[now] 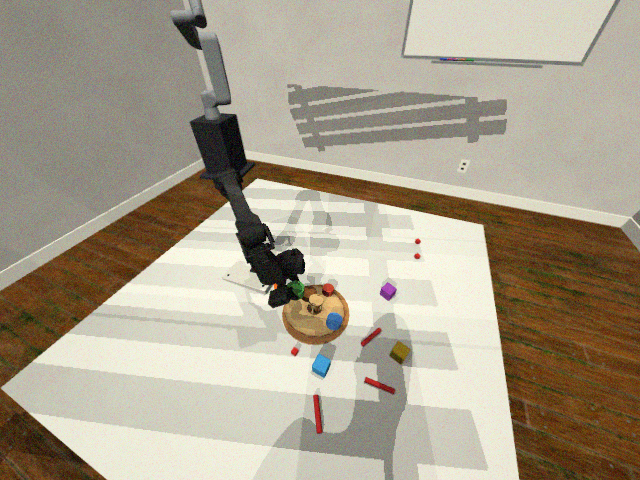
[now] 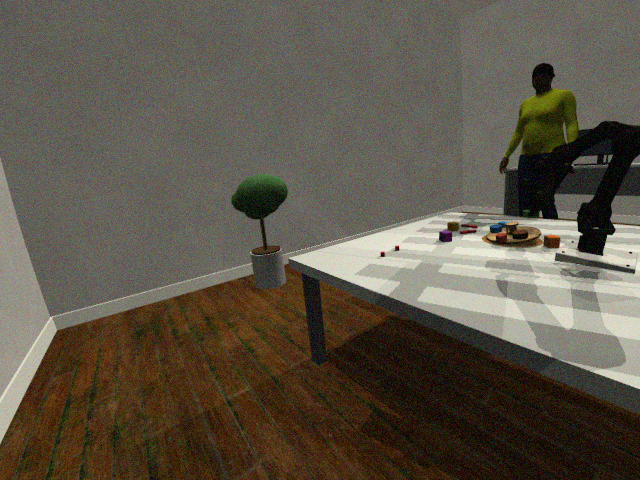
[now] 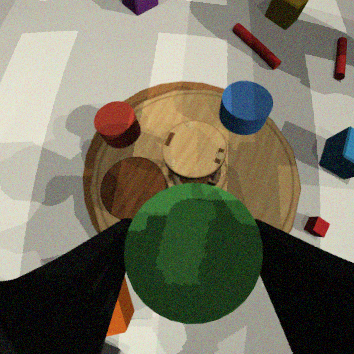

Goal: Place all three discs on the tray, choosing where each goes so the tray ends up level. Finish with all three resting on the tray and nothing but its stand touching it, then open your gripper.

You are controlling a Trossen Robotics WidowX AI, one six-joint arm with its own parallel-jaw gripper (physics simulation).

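My gripper [image 1: 295, 289] [image 3: 190, 226] is shut on the green disc [image 1: 297, 287] [image 2: 526, 212] [image 3: 193, 260] and holds it above the near-arm edge of the round wooden tray [image 1: 315, 339] [image 3: 260, 170]. A red disc [image 1: 327, 289] [image 2: 501, 237] [image 3: 116, 122] and a blue disc [image 1: 333, 321] [image 2: 495, 228] [image 3: 246, 107] rest on the tray near its rim, apart. A dark brown round piece [image 1: 310, 293] [image 2: 520, 234] [image 3: 132, 187] lies on it near the red disc. The tray's exact tilt is hard to tell.
A pale round-topped post [image 1: 315, 301] [image 2: 511, 225] [image 3: 195, 149] rises at the tray's centre. An orange cube [image 2: 551, 241] [image 3: 120, 312] stands beside the tray, near the arm's base. Blue [image 1: 321, 365], purple [image 1: 388, 291] and yellow [image 1: 400, 352] cubes, red rods [image 1: 371, 336] and small red pieces [image 1: 294, 351] lie around.
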